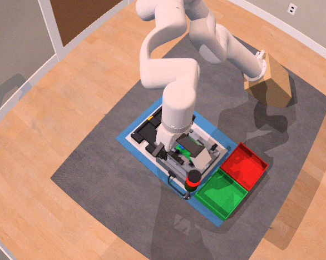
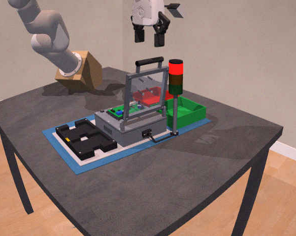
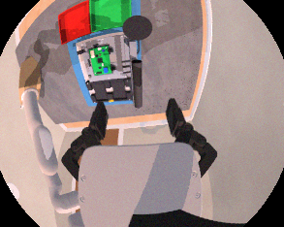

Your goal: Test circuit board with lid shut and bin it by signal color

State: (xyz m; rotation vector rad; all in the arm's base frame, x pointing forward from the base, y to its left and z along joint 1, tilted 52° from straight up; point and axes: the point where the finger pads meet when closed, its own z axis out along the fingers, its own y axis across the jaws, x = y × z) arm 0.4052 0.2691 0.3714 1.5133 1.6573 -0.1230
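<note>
My gripper is now 130 mm past the green circuit board, 20 mm to the right of it and 260 mm above it. Also, from my hand: black latch hook (180 mm behind, 80 mm to the left, 240 mm below); then clear lid (10 mm behind, 150 mm below); then plate (120 mm behind, 20 mm to the left, 260 mm below).
</note>
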